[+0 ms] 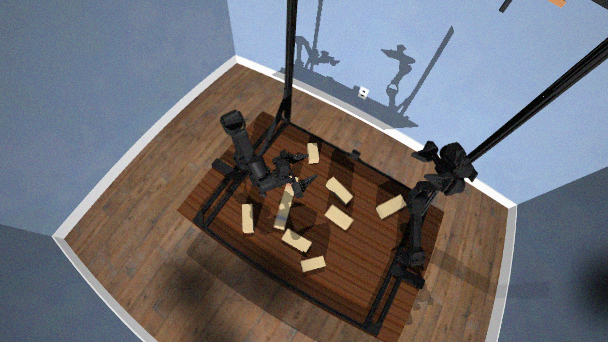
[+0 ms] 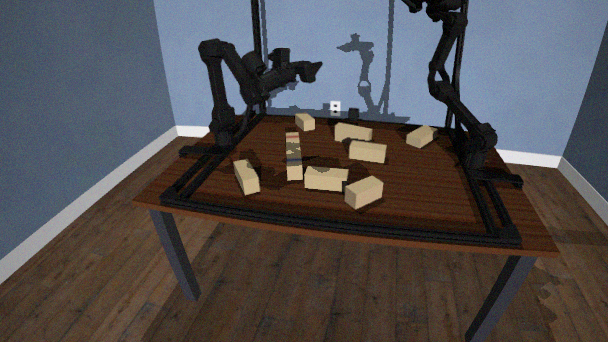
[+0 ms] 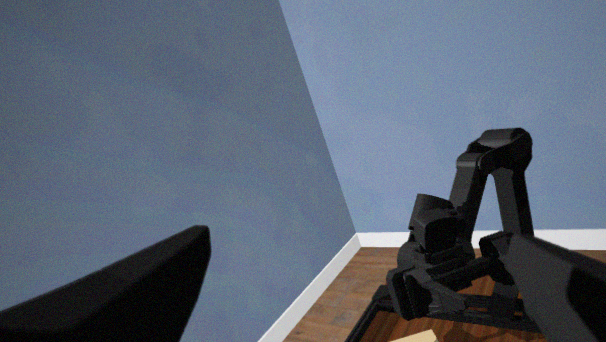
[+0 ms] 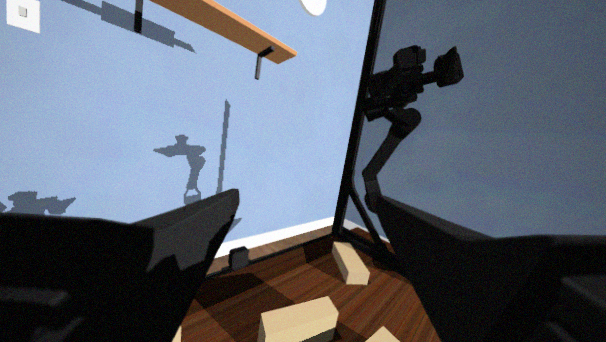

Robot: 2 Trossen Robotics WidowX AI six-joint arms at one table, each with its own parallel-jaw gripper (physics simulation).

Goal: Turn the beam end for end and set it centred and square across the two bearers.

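Places are measured from the left arm's base along level axes (x ahead, y left, z up), in centimetres.
Pixels of known places: left gripper, fingertip midpoint: (image 1: pixel 417 164) (image 3: pixel 356 243) (image 4: pixel 426 56); right gripper, fingertip midpoint: (image 1: pixel 312 164) (image 2: pixel 312 62) (image 3: pixel 502 290) (image 4: pixel 308 198); left arm's base, origin of the base link: (image 1: pixel 403 257) (image 2: pixel 473 165); right arm's base, origin of the base link: (image 1: pixel 244 165) (image 2: pixel 224 143).
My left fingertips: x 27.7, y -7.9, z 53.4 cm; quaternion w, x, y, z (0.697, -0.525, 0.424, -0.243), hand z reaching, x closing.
Ahead of a thing's pixels: the offset from my left fingertips to its top centre. "spot": to the spot under its first point.
The beam {dx +34.8, dy +13.1, dz -50.4 cm} (image 1: pixel 283 207) (image 2: pixel 294 154) is a long pale plank with a red stripe near its far end and a blue stripe nearer the front. It lies flat on the table, left of centre. Several pale blocks lie scattered around it; the closest are one {dx +21.2, dy +26.4, dz -50.6 cm} (image 1: pixel 296 240) (image 2: pixel 326 178) at its near end and one {dx +45.4, dy +29.6, dz -50.4 cm} (image 1: pixel 248 218) (image 2: pixel 246 176) to its left. I cannot tell which blocks are the bearers. My right gripper (image 1: pixel 306 169) (image 2: pixel 314 69) (image 4: pixel 308 198) is open and empty, high above the beam's far end. My left gripper (image 1: pixel 423 165) is open and empty, raised high at the right edge.
Other blocks lie at the back {spot: dx +37.1, dy -16.0, dz -50.6 cm} (image 1: pixel 313 153) (image 2: pixel 305 121), in the middle (image 1: pixel 338 190) (image 1: pixel 338 217), at the front {spot: dx +9.7, dy +31.5, dz -50.4 cm} (image 1: pixel 313 263) (image 2: pixel 364 191) and at the right (image 1: pixel 391 206) (image 2: pixel 421 136) (image 4: pixel 350 262). A black frame (image 1: pixel 235 251) rims the table, with a tall post (image 1: pixel 290 68) at the back.
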